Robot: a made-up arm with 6 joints.
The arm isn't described. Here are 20 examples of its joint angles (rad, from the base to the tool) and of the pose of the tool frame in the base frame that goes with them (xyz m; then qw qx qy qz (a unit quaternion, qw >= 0)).
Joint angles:
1: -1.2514 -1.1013 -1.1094 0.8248 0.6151 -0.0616
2: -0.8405 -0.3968 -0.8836 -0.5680 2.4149 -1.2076
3: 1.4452 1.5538 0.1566 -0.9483 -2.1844 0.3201
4: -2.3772 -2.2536 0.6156 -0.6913 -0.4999 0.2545
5: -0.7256 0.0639 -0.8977 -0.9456 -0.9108 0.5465
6: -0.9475 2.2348 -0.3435 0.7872 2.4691 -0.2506
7: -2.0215 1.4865 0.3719 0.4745 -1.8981 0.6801
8: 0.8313 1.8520 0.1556 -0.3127 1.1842 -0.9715
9: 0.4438 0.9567 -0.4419 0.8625 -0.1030 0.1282
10: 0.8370 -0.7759 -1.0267 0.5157 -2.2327 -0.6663
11: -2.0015 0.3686 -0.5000 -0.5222 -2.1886 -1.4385
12: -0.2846 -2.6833 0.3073 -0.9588 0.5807 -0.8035
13: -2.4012 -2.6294 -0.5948 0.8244 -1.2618 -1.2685
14: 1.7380 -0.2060 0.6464 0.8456 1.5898 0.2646
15: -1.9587 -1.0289 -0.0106 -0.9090 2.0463 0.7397
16: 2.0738 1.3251 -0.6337 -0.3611 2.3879 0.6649
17: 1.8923 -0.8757 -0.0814 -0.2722 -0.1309 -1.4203
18: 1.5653 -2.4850 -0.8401 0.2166 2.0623 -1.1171
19: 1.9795 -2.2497 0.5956 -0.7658 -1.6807 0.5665
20: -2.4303 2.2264 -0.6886 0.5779 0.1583 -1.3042
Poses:
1: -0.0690 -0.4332 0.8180 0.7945 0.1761 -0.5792 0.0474
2: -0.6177 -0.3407 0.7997 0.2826 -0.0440 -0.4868 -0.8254
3: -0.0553 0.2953 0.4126 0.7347 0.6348 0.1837 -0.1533
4: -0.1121 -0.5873 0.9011 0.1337 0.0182 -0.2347 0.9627
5: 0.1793 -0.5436 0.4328 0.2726 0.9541 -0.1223 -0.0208
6: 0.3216 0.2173 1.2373 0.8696 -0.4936 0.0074 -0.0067
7: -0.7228 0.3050 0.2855 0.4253 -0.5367 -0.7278 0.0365
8: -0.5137 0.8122 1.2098 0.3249 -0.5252 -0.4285 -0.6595
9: 0.0132 0.0047 1.2425 0.8340 -0.3258 0.0437 -0.4432
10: 0.0821 -0.3600 0.7235 0.5558 -0.2493 0.6676 -0.4280
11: -0.1814 -0.0248 0.6105 0.1665 0.5677 0.0362 0.8054
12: -0.1344 0.8124 1.4261 0.1860 0.1032 0.1539 0.9649
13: 0.4076 -0.3485 0.8792 0.8538 0.0179 -0.5195 -0.0290
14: 0.0965 1.0547 0.8903 0.3958 -0.1640 0.3595 0.8290
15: 0.4514 -0.1995 -0.5218 0.3767 -0.5517 0.6590 0.3456
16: -0.2486 0.0734 -0.3039 0.4048 0.7638 0.1150 -0.4894
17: 0.6154 0.4923 0.2574 0.1543 -0.8672 0.4207 0.2172
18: 0.2367 0.6266 1.0061 0.5999 0.1145 -0.4127 0.6758
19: 0.1460 0.0416 0.2981 0.3888 0.3484 -0.5742 0.6307
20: -0.3370 -0.2039 0.0844 0.2249 0.0036 0.9047 0.3619
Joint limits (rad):
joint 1: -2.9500..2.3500
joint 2: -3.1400..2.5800
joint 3: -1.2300..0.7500
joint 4: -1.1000..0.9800
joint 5: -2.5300..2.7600
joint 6: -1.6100..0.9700
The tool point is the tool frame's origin. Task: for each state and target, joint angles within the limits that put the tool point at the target. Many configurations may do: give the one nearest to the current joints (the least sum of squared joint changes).
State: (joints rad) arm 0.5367 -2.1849 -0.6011 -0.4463 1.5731 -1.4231
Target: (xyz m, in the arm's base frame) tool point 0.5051 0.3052 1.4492
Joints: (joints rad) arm 0.4287 -2.1583 -0.6265 -0.5237 1.6229 -1.4098
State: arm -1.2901 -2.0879 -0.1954 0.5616 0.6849 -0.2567
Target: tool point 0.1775 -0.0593 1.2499
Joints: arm -0.7786 -1.7960 -0.0984 0.5376 0.1479 -0.3690
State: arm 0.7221 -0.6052 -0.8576 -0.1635 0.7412 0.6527
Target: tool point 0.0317 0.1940 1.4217
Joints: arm 0.3826 -0.7273 -1.0159 0.1721 0.3098 0.5006
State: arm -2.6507 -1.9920 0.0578 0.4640 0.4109 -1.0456
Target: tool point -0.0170 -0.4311 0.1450
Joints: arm -2.7401 -2.1033 0.0745 0.6799 0.4354 -1.0511
